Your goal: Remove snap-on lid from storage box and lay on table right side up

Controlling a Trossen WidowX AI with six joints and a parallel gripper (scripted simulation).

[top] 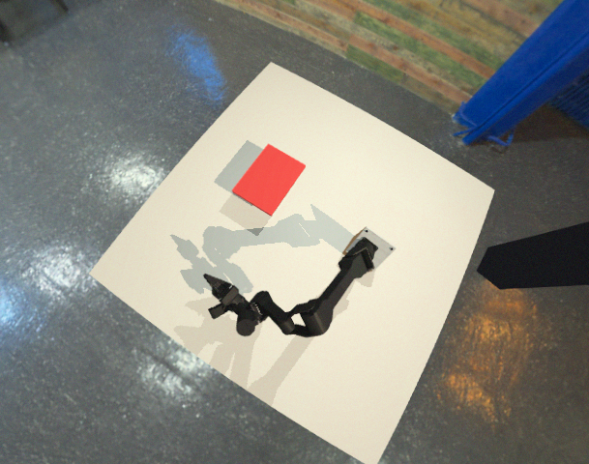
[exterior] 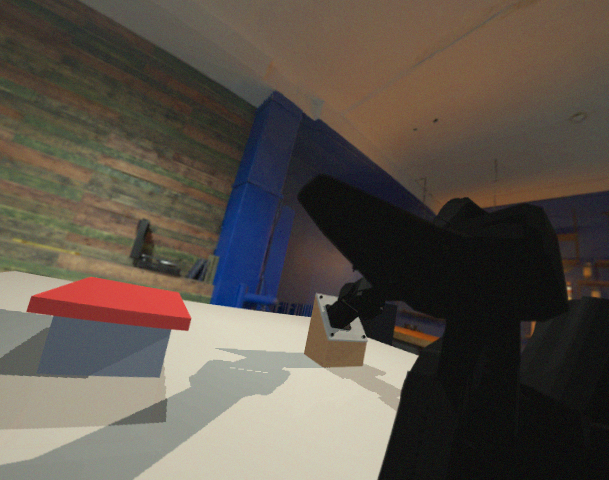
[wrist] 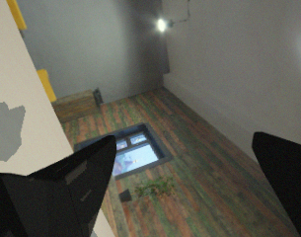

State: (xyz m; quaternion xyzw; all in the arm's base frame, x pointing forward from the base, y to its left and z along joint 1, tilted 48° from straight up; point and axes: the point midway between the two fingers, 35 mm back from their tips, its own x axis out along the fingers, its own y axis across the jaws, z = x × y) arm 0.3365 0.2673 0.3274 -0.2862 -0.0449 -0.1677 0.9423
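Right now the red lid is 80 mm ahead of my gripper tip, 420 mm to the right of it and 70 mm below it. Also, from my gripper tip: storage box: 80 mm ahead, 420 mm to the right, 110 mm below.
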